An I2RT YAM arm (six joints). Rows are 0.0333 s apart.
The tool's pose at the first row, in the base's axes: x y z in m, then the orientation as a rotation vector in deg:
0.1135, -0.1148, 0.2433, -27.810, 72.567, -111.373
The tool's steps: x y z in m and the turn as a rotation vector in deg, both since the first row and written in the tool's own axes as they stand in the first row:
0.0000, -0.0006, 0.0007, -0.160, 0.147, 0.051
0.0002, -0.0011, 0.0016, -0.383, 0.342, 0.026
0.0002, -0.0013, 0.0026, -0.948, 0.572, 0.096
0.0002, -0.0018, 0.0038, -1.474, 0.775, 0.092
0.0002, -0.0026, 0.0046, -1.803, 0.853, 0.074
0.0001, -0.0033, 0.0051, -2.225, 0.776, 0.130
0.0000, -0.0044, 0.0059, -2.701, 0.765, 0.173
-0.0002, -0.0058, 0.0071, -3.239, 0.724, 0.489
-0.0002, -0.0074, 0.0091, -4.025, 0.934, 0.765
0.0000, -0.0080, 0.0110, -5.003, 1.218, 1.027
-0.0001, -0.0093, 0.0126, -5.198, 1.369, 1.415
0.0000, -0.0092, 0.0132, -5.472, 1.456, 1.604
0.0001, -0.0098, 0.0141, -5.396, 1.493, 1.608
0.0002, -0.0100, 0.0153, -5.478, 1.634, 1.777
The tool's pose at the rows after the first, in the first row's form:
0.1137, -0.1151, 0.2441, -27.719, 72.825, -111.312
0.1140, -0.1157, 0.2450, -27.671, 73.177, -111.302
0.1146, -0.1162, 0.2456, -27.693, 73.903, -111.040
0.1152, -0.1169, 0.2466, -27.773, 74.571, -110.845
0.1154, -0.1172, 0.2476, -27.880, 74.958, -110.712
0.1155, -0.1172, 0.2485, -28.121, 75.342, -110.393
0.1157, -0.1174, 0.2498, -28.338, 75.822, -110.083
0.1161, -0.1177, 0.2516, -28.416, 76.346, -109.495
0.1168, -0.1185, 0.2539, -28.415, 77.279, -108.911
0.1177, -0.1197, 0.2553, -28.450, 78.451, -108.255
0.1183, -0.1203, 0.2571, -28.126, 78.741, -107.888
0.1187, -0.1208, 0.2573, -28.044, 79.071, -107.609
0.1190, -0.1212, 0.2582, -27.970, 79.018, -107.667
0.1196, -0.1220, 0.2589, -27.758, 79.188, -107.542

